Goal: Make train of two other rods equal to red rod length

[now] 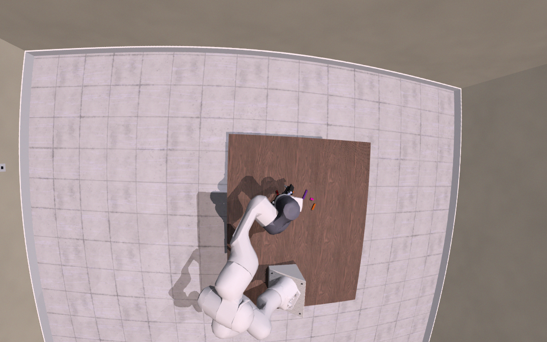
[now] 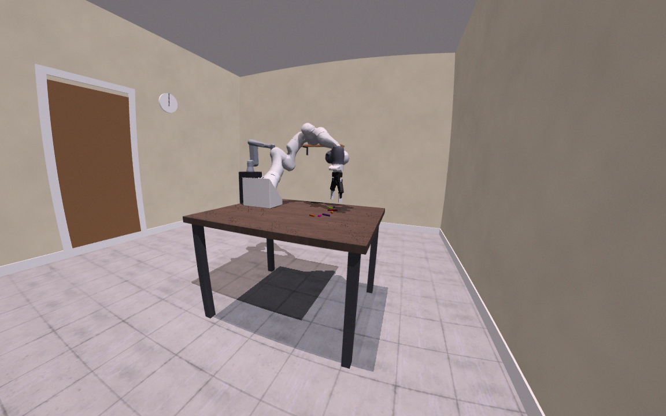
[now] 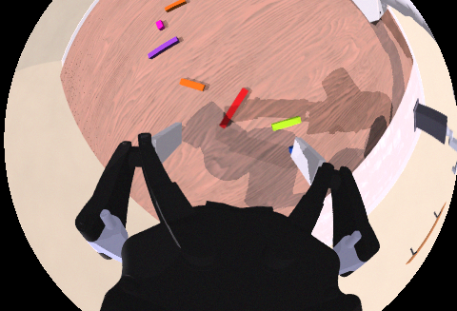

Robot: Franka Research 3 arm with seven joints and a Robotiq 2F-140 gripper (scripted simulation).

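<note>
Now: the small blue rod 90 mm to the left of my hand, 80 mm below it and 50 mm behind it. Also, from my hand: red rod 80 mm below, 30 mm to the right, 10 mm behind; then purple rod 190 mm to the right, 80 mm below, 20 mm ahead; then lime rod 80 mm below, 70 mm behind, 40 mm to the left.
</note>
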